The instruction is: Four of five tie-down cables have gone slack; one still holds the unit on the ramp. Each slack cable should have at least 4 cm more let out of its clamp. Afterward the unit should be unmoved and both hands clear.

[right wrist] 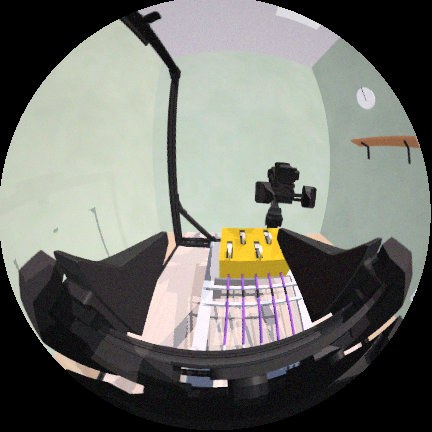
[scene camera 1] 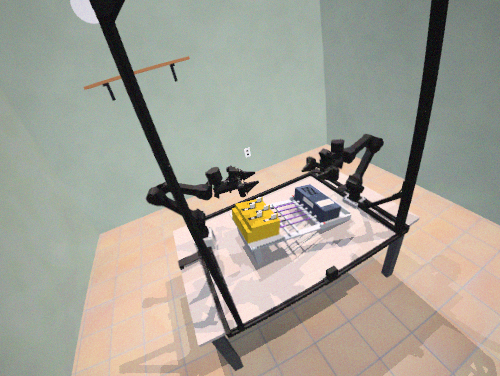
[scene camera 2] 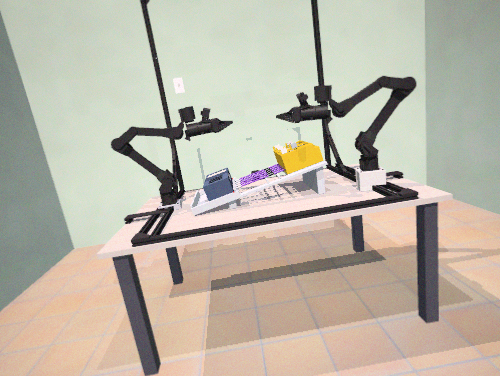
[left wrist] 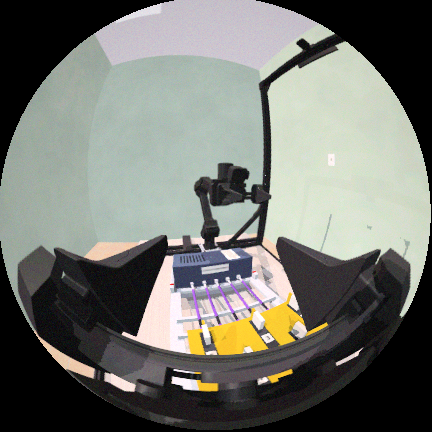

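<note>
A white ramp (scene camera 2: 268, 186) (right wrist: 202, 320) slopes down from a yellow clamp block (scene camera 1: 262, 232) (scene camera 2: 305, 157) (right wrist: 250, 268) to a dark blue unit (scene camera 1: 309, 199) (scene camera 2: 218, 185) (left wrist: 187, 271). Several purple cables (left wrist: 196, 302) (right wrist: 243, 300) run side by side between block and unit; which are slack I cannot tell. White clamp levers (left wrist: 206, 334) (right wrist: 258, 250) stand on the block's top. My left gripper (scene camera 1: 254, 180) (scene camera 2: 278, 117) is open and empty, above the block's side of the ramp. My right gripper (scene camera 2: 231, 122) (right wrist: 224, 235) is open and empty, above the unit's side. Neither touches anything.
The ramp stands on a pale table (scene camera 1: 280, 285) (scene camera 2: 340, 200). A black frame runs along the table's edges (scene camera 2: 270, 220), with tall posts (scene camera 1: 425, 115) (scene camera 2: 159, 75) rising from it. A small black block (scene camera 1: 332, 272) sits on the frame's near rail in scene camera 1.
</note>
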